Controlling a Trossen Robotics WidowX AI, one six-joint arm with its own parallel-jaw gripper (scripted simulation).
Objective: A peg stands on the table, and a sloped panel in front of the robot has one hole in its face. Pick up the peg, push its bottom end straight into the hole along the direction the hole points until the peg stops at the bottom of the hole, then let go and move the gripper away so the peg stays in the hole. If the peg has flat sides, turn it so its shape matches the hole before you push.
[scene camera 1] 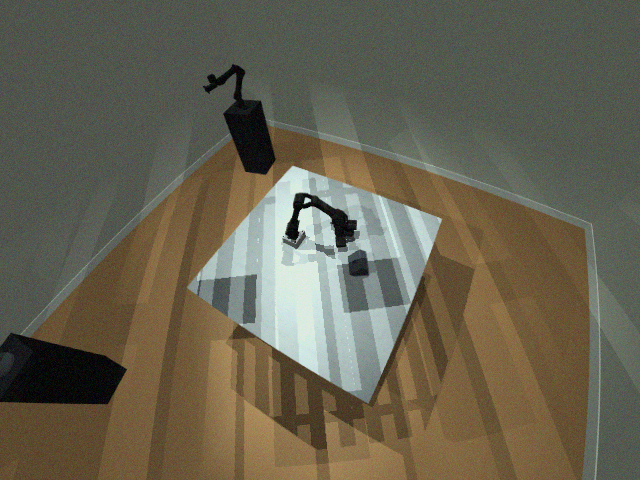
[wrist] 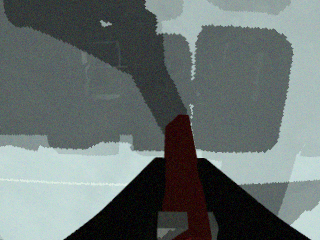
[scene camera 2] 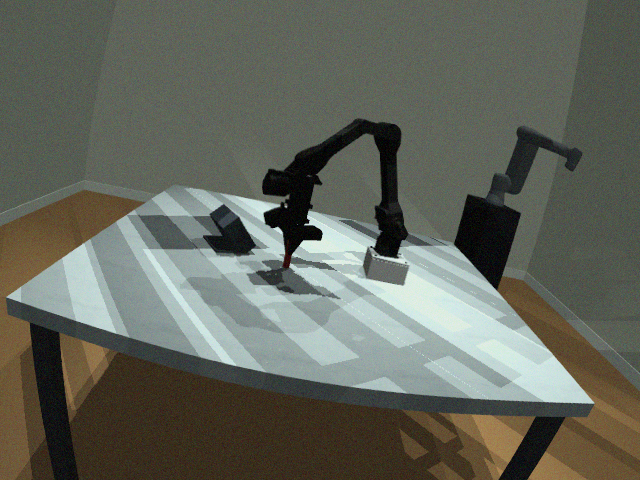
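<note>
A dark sloped panel is visible, as is a red peg, held by my gripper. The wrist view shows my gripper too.
</note>
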